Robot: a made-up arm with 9 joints.
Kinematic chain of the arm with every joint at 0, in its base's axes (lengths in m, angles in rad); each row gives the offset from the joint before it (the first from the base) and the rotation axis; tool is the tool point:
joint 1: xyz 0 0 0.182 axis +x
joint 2: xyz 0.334 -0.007 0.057 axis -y
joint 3: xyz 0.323 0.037 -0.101 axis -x
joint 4: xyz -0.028 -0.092 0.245 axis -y
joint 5: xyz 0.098 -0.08 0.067 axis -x
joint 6: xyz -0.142 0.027 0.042 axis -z
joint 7: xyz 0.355 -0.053 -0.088 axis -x
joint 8: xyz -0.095 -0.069 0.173 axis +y
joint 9: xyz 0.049 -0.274 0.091 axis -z
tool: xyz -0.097 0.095 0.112
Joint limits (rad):
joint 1: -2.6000..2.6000
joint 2: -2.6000..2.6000
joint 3: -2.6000..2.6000
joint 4: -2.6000..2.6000
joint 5: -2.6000..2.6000
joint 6: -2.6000..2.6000
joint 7: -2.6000..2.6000
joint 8: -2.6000..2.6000
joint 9: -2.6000..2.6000
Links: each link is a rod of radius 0.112 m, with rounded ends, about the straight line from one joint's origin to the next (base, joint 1, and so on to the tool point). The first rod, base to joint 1, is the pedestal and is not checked.
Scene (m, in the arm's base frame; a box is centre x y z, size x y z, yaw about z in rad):
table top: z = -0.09
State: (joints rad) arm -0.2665 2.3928 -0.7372 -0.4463 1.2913 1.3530 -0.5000 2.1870 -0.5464
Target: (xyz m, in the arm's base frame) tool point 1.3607 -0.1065 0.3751
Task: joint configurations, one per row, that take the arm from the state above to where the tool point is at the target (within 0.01 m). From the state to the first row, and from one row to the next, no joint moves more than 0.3 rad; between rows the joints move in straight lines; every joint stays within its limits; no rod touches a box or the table.
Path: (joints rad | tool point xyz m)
1: -0.2749 2.2185 -1.0049 -0.4224 1.1925 1.3339 -0.5718 2.1827 -0.6024 | 0.2384 -0.8269 0.6880
2: -0.2834 2.0442 -1.2725 -0.3986 1.0938 1.3149 -0.6436 2.1783 -0.6583 | 0.5831 -0.7436 0.8261
3: -0.2918 1.8700 -1.5402 -0.3747 0.9950 1.2958 -0.7154 2.1740 -0.7143 | 0.9338 -0.5809 0.8067
4: -0.3003 1.6957 -1.8079 -0.3509 0.8963 1.2768 -0.7872 2.1697 -0.7703 | 1.2136 -0.3603 0.6395
5: -0.3087 1.5214 -2.0755 -0.3270 0.7975 1.2577 -0.8590 2.1653 -0.8263 | 1.3607 -0.1065 0.3751

